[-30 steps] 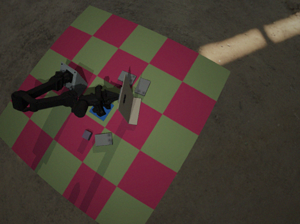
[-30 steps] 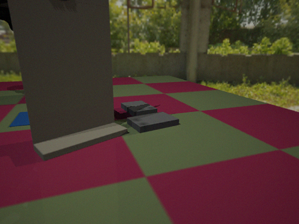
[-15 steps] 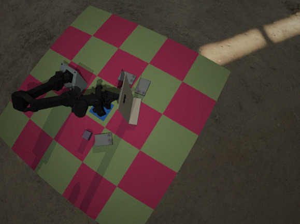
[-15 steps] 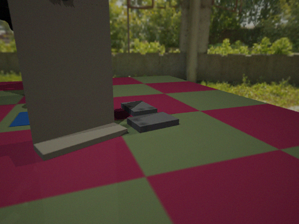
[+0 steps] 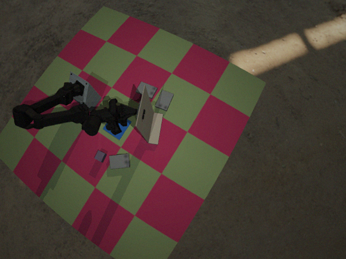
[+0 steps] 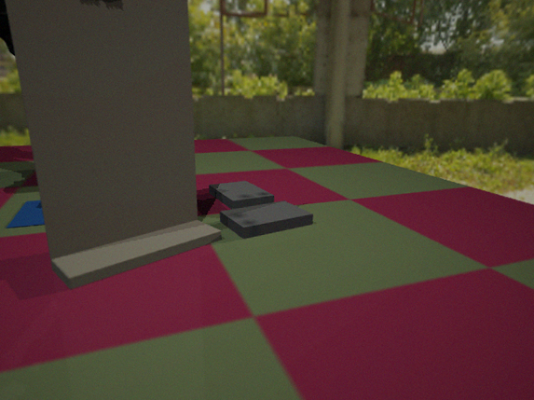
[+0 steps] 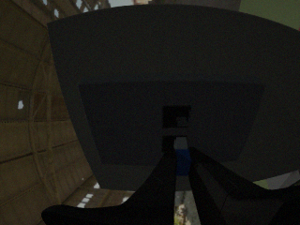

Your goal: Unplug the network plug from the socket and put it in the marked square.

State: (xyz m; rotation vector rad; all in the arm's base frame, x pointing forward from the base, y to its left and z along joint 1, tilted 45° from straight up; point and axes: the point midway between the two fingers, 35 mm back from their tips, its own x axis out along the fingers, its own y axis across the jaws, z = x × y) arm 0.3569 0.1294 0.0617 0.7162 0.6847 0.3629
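Now: the blue marked square 260 mm below my gripper tip, 150 mm behind it and 90 mm to the right of it. Also, from my gripper tip: plug right at my gripper tip; panel 100 mm below, 30 mm ahead, 10 mm to the left.
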